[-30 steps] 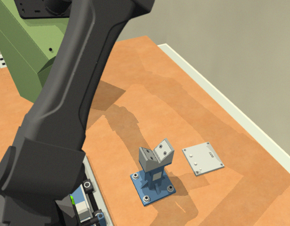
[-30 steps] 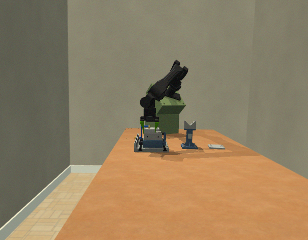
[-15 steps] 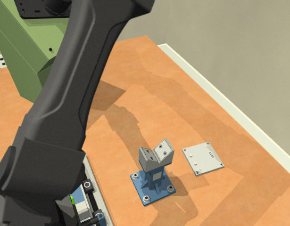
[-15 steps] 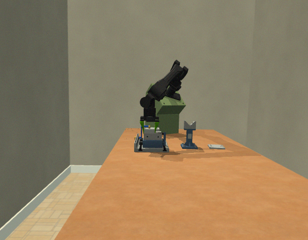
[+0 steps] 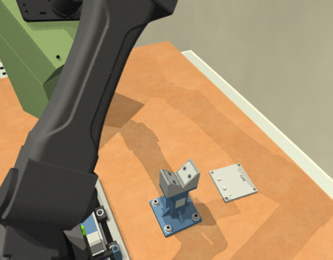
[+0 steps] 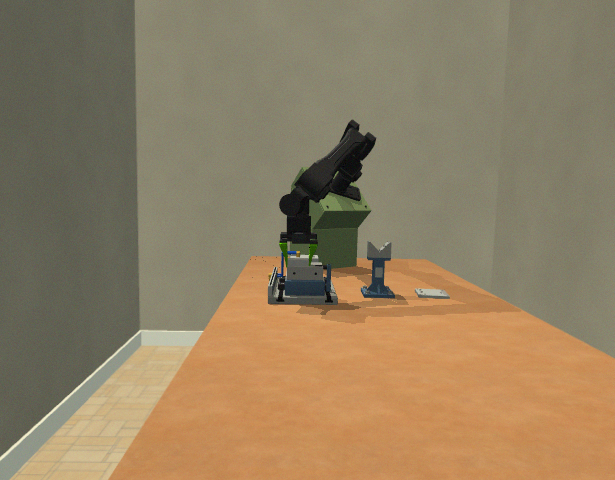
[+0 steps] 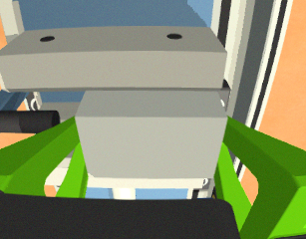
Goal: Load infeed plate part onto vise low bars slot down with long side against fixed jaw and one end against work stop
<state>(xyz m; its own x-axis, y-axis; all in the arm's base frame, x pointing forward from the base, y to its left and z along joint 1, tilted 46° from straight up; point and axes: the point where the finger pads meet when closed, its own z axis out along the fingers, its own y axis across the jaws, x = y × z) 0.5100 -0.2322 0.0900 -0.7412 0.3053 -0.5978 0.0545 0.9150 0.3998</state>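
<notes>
Right now my hand is right at the grey part. Also, from my hand: fixed jaw 3 cm ahead, 2 cm to the left, 2 cm below; moving jaw 3 cm behind, 2 cm to the left, 2 cm below; work stop 1 cm ahead, 7 cm to the left.
</notes>
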